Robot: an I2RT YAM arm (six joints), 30 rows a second.
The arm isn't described. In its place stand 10 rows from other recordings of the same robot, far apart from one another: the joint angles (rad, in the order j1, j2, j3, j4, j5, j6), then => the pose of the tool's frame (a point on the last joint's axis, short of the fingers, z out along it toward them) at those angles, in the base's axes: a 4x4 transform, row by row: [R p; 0 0 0 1], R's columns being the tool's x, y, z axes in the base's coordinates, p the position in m.
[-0.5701, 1.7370, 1.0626, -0.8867, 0.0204, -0.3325] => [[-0.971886 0.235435 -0.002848 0.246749], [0.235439 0.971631 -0.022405 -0.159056], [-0.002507 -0.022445 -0.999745 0.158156], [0 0 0 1]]
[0.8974, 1.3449, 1.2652, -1.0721, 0.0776, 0.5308] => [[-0.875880 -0.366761 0.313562 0.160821], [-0.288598 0.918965 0.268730 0.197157], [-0.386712 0.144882 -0.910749 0.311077], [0 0 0 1]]
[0.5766, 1.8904, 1.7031, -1.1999, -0.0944, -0.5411] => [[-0.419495 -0.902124 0.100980 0.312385], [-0.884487 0.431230 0.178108 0.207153], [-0.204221 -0.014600 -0.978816 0.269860], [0 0 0 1]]
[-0.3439, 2.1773, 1.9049, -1.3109, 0.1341, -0.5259] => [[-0.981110 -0.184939 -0.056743 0.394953], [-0.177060 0.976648 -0.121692 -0.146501], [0.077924 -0.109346 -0.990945 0.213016], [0 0 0 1]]
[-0.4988, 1.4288, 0.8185, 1.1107, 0.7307, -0.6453] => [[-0.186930 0.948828 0.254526 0.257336], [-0.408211 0.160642 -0.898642 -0.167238], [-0.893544 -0.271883 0.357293 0.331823], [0 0 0 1]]
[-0.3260, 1.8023, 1.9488, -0.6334, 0.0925, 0.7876] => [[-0.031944 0.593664 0.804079 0.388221], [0.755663 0.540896 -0.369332 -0.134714], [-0.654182 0.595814 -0.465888 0.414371], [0 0 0 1]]
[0.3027, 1.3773, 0.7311, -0.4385, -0.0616, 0.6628] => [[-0.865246 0.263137 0.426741 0.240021], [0.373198 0.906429 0.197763 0.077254], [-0.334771 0.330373 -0.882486 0.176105], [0 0 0 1]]
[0.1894, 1.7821, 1.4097, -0.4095, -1.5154, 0.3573] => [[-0.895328 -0.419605 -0.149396 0.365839], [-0.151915 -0.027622 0.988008 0.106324], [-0.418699 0.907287 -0.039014 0.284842], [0 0 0 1]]
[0.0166, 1.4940, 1.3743, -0.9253, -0.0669, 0.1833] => [[-0.859452 0.108362 0.499601 0.305044], [0.167624 0.982982 0.075153 0.007445], [-0.482955 0.148336 -0.862990 0.312311], [0 0 0 1]]
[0.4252, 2.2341, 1.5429, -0.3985, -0.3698, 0.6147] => [[-0.969408 0.027045 0.243959 0.412976], [0.151317 0.848424 0.507228 0.201131], [-0.193263 0.528627 -0.826561 0.116549], [0 0 0 1]]
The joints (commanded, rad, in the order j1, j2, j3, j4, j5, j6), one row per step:
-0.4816, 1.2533, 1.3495, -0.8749, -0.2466, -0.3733
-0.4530, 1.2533, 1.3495, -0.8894, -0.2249, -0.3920
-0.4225, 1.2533, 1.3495, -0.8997, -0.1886, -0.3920
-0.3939, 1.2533, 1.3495, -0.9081, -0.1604, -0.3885
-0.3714, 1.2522, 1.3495, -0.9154, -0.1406, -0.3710
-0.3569, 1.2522, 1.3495, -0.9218, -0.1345, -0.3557
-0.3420, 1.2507, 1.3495, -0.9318, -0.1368, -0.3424
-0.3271, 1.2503, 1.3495, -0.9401, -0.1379, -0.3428
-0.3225, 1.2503, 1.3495, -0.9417, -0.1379, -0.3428
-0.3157, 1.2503, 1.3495, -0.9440, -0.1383, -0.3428
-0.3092, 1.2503, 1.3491, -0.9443, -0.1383, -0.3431
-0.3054, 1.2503, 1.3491, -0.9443, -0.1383, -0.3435
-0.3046, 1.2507, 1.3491, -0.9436, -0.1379, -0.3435
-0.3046, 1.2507, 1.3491, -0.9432, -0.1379, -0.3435
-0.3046, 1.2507, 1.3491, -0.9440, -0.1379, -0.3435
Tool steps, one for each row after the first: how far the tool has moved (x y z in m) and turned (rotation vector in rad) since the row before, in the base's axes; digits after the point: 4 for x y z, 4 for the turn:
0.0018, 0.0063, -0.0012, -0.0206, 0.0218, 0.0261
0.0020, 0.0062, -0.0010, -0.0192, 0.0203, 0.0052
0.0018, 0.0060, -0.0008, -0.0129, 0.0154, 0.0066
0.0010, 0.0049, -0.0004, 0.0009, 0.0091, -0.0037
0.0007, 0.0034, -0.0005, 0.0085, 0.0059, -0.0008
0.0001, 0.0040, -0.0004, 0.0135, 0.0060, 0.0067
0.0004, 0.0038, -0.0005, 0.0031, 0.0072, 0.0159
0.0002, 0.0011, -0.0001, 0.0005, 0.0015, 0.0046
0.0003, 0.0017, -0.0002, 0.0010, 0.0021, 0.0071
0.0004, 0.0015, -0.0001, 0.0000, 0.0007, 0.0067
0.0003, 0.0009, 0.0000, -0.0003, 0.0000, 0.0041
0.0002, 0.0001, 0.0000, -0.0004, -0.0002, 0.0005
0.0000, 0.0000, 0.0000, -0.0001, -0.0004, 0.0000
-0.0001, 0.0000, -0.0001, 0.0002, 0.0008, 0.0000

